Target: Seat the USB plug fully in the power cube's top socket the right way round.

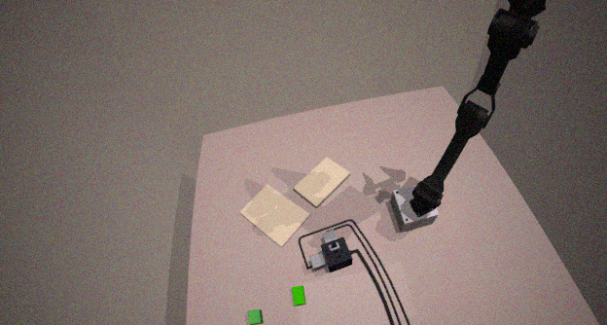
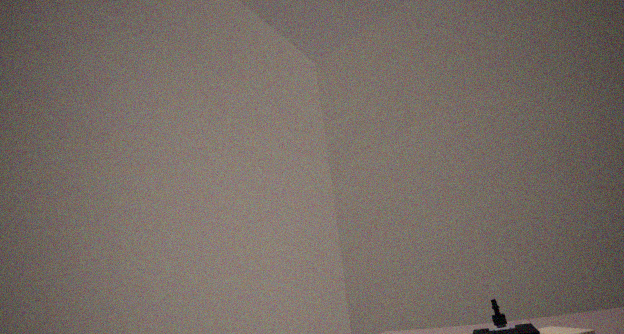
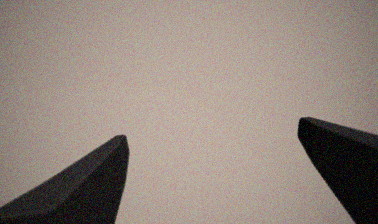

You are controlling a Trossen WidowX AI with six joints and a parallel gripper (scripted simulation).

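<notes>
Right now the USB plug is 41 cm ahead of my gripper tip, 18 cm to the left of it and 72 cm below it.
</notes>
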